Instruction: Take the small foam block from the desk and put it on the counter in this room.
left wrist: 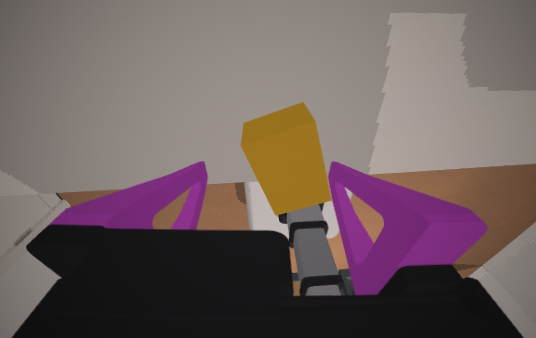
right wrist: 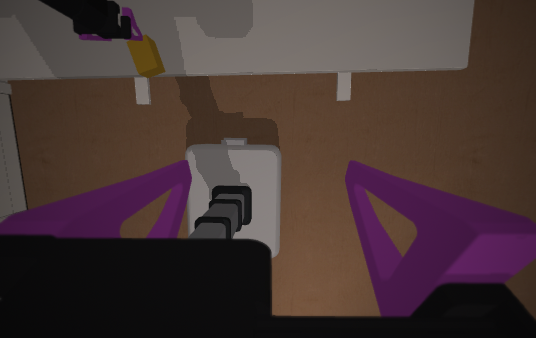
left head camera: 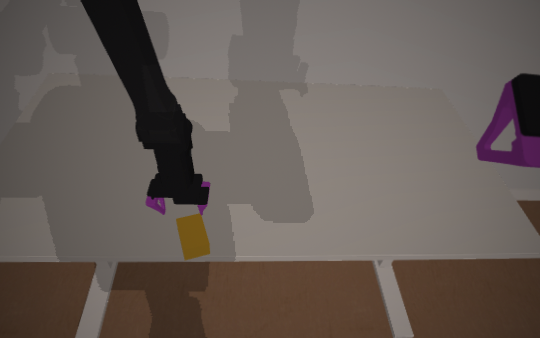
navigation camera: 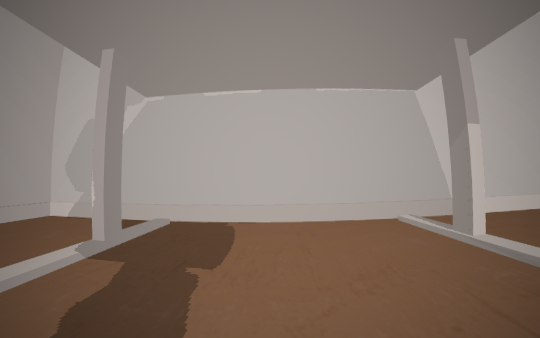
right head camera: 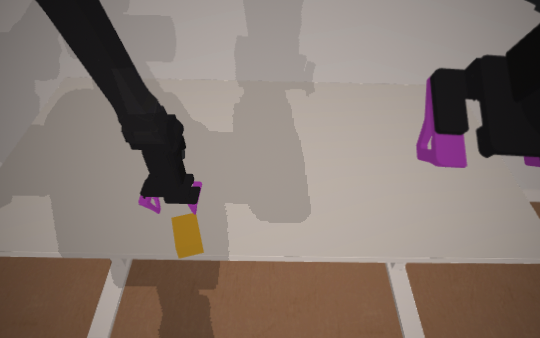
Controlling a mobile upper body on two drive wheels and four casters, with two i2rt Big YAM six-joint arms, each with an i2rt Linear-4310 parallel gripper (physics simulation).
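Frame: origin at the left arm's base, x left, y back, z up, level; centimetres.
Seen in the pictures: left gripper, fingertip midpoint: (left wrist: 267, 169) (right wrist: 126, 38) (left head camera: 183, 212) (right head camera: 177, 212); right gripper, fingertip midpoint: (right wrist: 268, 169) (left head camera: 525, 155) (right head camera: 472, 155).
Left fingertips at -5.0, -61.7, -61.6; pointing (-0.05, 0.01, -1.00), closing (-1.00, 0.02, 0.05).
A point is followed by its place in that frame, as x, y, z.
The small foam block (left head camera: 192, 236) {-7.5, -57.1, -64.5} (right head camera: 187, 236) {-7.9, -56.8, -64.5} (left wrist: 287, 165) {-6.8, -59.9, -64.5} (right wrist: 145, 56) {-8.2, -58.1, -64.5} is a yellow-orange box near the front edge of the white desk (left head camera: 360, 220) {-50.4, -66.2, -69.0} (right head camera: 360, 220) {-51.0, -66.6, -69.0} (right wrist: 400, 45) {-80.8, -62.9, -69.0}. My left gripper (left head camera: 182, 212) {-5.0, -61.7, -61.6} (right head camera: 177, 212) {-5.0, -61.7, -61.6} (left wrist: 267, 169) {-5.0, -61.7, -61.6} is open, with nothing between its fingers. It is on the far side of the block in the head views. In the left wrist view the block shows ahead between the fingertips, closer to the right-hand finger. My right gripper (right wrist: 268, 169) {-44.5, -33.7, -13.7} is open and empty, off to the right of the block. The counter does not show.
White desk legs (navigation camera: 107, 150) {36.2, -88.7, -108.4} (navigation camera: 467, 150) {-83.1, -91.5, -110.9} stand on the brown floor (navigation camera: 310, 280) {-27.9, -74.9, -141.0}, with a pale wall (navigation camera: 280, 150) {-21.6, -134.4, -103.8} behind. In the right wrist view my white base (right wrist: 260, 200) {-37.8, -2.6, -115.0} with a grey column is in front of the desk. A pale panel (right wrist: 10, 150) {124.9, -26.2, -136.1} stands at the left edge.
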